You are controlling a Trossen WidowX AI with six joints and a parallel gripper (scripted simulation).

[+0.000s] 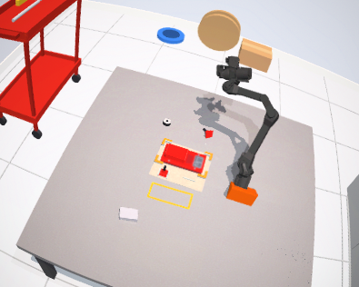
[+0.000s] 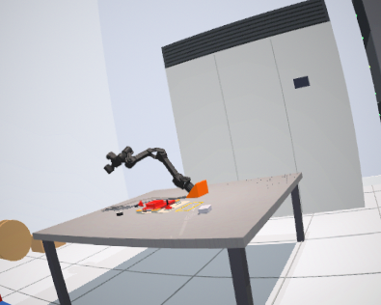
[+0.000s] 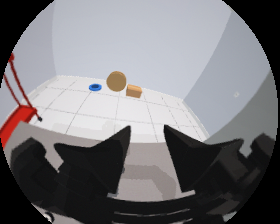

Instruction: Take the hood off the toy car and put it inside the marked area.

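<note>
My gripper tip is 140 mm short of the red hood, 490 mm to the right of it and 230 mm above it. Also, from my gripper tip: black-and-white wheel: 250 mm ahead, 290 mm to the left, 260 mm below.
</note>
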